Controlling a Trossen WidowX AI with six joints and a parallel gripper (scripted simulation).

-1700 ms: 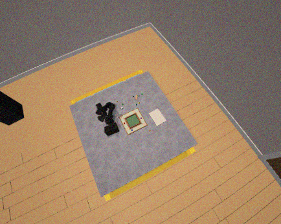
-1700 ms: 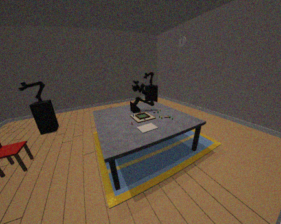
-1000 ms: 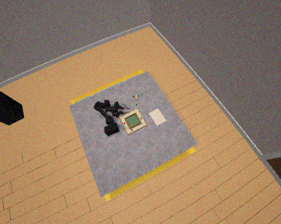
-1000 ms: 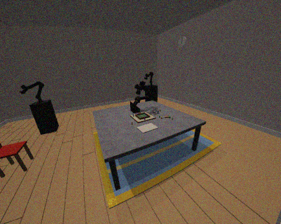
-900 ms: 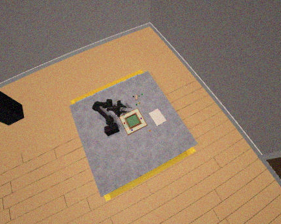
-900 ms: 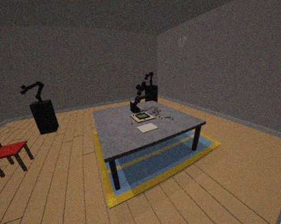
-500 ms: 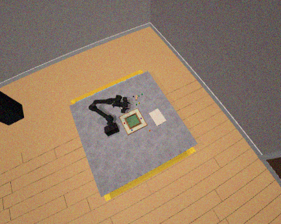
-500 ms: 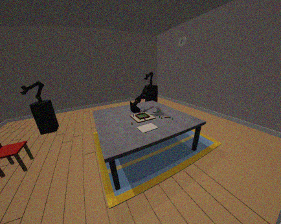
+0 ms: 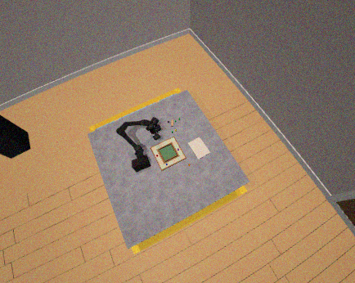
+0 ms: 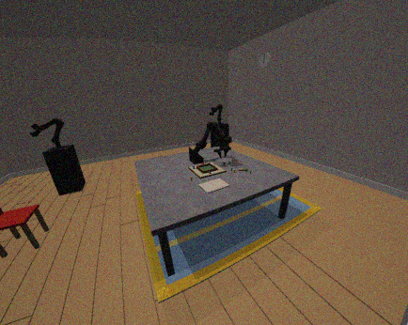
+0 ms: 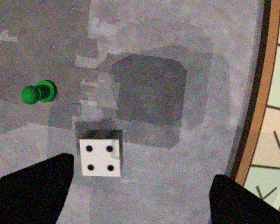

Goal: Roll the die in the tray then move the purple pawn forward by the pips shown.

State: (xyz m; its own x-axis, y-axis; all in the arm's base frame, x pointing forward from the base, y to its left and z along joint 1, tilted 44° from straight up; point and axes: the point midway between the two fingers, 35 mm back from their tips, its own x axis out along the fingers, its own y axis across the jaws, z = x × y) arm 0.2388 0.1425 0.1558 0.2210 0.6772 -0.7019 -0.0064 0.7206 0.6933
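My gripper tip is 2 cm past the white die, 3 cm to the right of it and 7 cm above it. From my gripper tip the other things lie so: purple pawn: 14 cm ahead, 24 cm to the right, 5 cm below; then green felt tray: 3 cm ahead, 22 cm to the right, 8 cm below; then red pawn: 9 cm behind, 19 cm to the right, 5 cm below.
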